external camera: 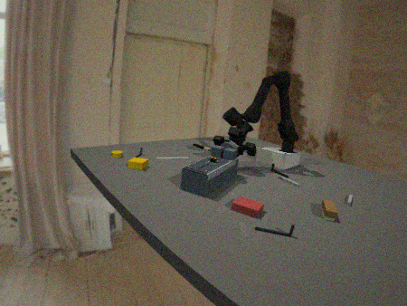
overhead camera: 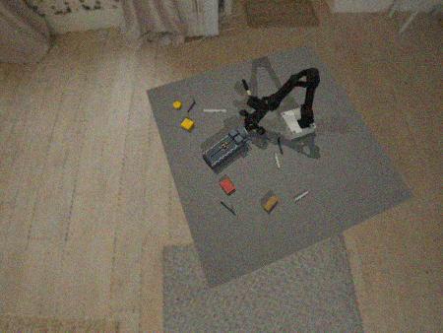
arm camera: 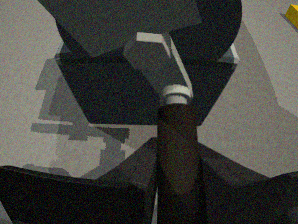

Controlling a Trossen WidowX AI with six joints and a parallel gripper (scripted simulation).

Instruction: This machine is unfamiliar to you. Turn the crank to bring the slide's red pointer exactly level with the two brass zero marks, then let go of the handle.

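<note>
Right now the dark handle is 3 cm above my gripper tip, 2 cm behind it and 1 cm to the right of it. From my gripper tip the other things lie so: red pointer 14 cm ahead, 8 cm to the left, 4 cm above; then yellow block 32 cm ahead, 15 cm to the right, 2 cm below; then red block 30 cm to the left, 18 cm ahead, 3 cm below.
</note>
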